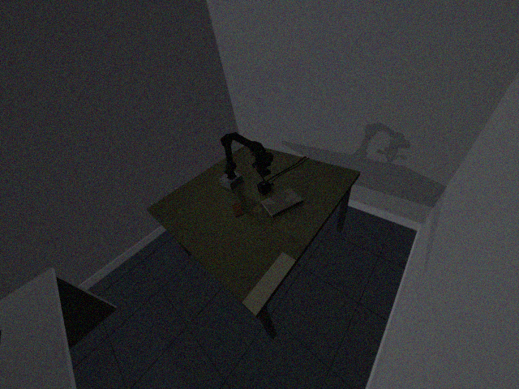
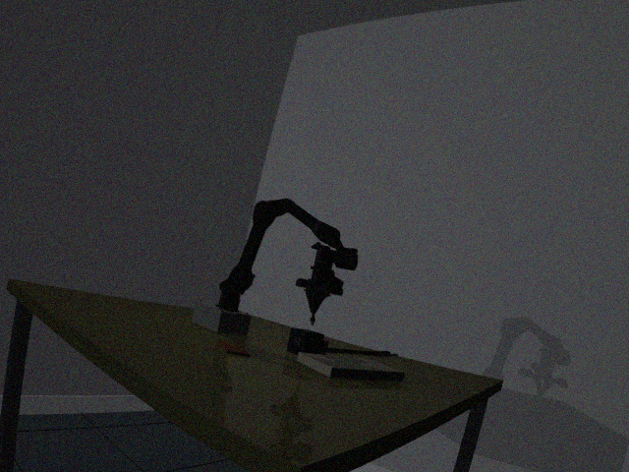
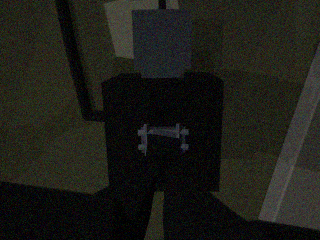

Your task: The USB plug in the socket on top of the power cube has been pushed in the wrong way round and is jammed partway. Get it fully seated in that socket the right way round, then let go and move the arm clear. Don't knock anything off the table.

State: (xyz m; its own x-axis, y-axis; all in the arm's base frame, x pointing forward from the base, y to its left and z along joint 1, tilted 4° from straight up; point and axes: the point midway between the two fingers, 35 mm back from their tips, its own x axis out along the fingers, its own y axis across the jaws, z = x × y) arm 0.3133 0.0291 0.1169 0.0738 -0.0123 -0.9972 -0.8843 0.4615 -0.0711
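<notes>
The dark USB plug lies 2 cm below my gripper tip. Round my gripper tip: small orange card 27 cm to the right, 13 cm below, 8 cm behind; pale flat notebook 20 cm ahead, 12 cm below, 7 cm to the right.
</notes>
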